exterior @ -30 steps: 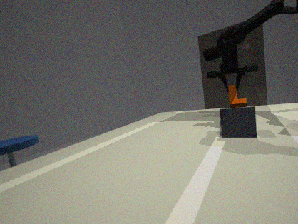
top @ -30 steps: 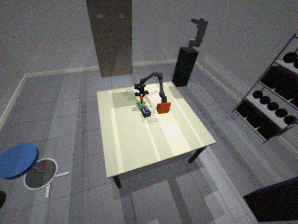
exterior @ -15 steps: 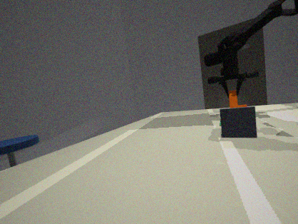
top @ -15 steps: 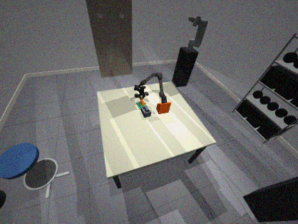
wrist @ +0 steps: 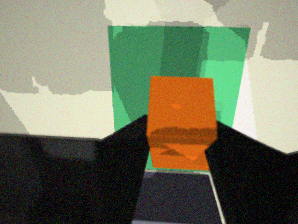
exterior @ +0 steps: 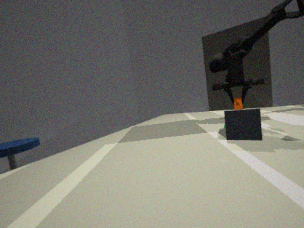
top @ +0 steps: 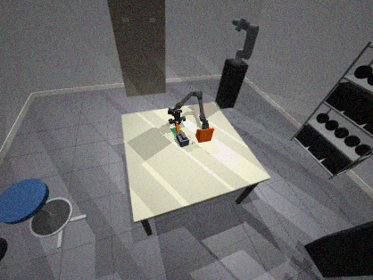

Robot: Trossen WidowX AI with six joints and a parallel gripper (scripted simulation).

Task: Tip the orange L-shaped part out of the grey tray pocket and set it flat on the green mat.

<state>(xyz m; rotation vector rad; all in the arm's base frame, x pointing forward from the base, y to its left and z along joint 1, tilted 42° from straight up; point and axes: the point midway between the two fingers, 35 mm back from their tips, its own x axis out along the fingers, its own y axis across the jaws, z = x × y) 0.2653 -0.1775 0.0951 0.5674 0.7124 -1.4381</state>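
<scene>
Now: the orange L-shaped part 20 mm behind my gripper tip, 30 mm to the left of it and 30 mm below it. Round my gripper tip: green mat: 20 mm to the left, 90 mm below.
</scene>
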